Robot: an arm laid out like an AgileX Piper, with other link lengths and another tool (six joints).
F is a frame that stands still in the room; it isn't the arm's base.
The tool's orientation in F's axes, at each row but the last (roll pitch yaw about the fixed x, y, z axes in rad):
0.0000, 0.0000, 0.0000
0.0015, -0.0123, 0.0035
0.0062, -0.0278, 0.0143
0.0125, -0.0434, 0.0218
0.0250, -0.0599, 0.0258
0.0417, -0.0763, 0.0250
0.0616, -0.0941, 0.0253
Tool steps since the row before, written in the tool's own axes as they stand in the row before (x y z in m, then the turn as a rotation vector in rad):
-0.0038, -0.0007, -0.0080, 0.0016, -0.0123, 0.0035
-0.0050, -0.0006, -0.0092, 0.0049, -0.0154, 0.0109
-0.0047, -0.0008, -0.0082, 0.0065, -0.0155, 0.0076
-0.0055, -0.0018, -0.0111, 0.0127, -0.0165, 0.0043
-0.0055, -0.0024, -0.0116, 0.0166, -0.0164, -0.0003
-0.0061, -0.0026, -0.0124, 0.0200, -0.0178, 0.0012
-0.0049, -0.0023, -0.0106, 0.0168, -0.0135, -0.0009
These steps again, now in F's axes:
-0.0038, -0.0007, -0.0080, 0.0016, -0.0123, 0.0035
-0.0049, -0.0006, -0.0093, 0.0048, -0.0154, 0.0109
-0.0045, -0.0008, -0.0083, 0.0065, -0.0155, 0.0077
-0.0050, -0.0018, -0.0113, 0.0129, -0.0163, 0.0046
-0.0047, -0.0022, -0.0120, 0.0170, -0.0160, 0.0003
-0.0051, -0.0022, -0.0129, 0.0203, -0.0173, 0.0020
-0.0038, -0.0017, -0.0111, 0.0172, -0.0130, -0.0001

